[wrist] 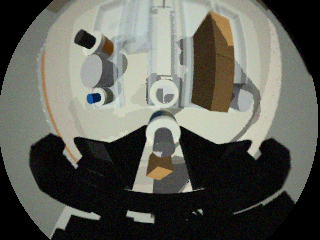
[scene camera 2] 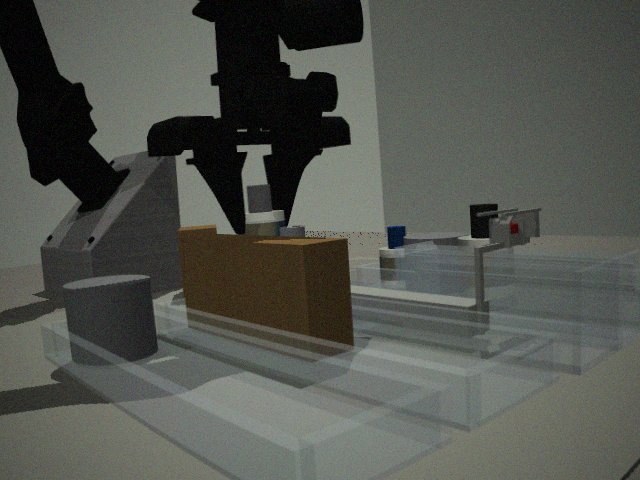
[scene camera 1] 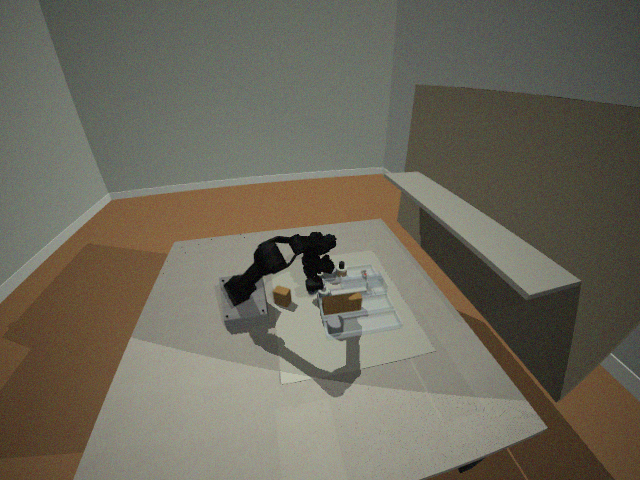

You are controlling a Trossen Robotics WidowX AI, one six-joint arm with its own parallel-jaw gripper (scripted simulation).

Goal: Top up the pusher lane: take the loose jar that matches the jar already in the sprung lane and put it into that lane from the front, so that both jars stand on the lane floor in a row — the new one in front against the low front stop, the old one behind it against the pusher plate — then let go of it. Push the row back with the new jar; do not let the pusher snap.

My gripper shows in the wrist view, in scene camera 2 and in scene camera 1 point(312, 287). The same spot on my gripper: point(wrist: 229, 165) is point(scene camera 2: 236, 146).
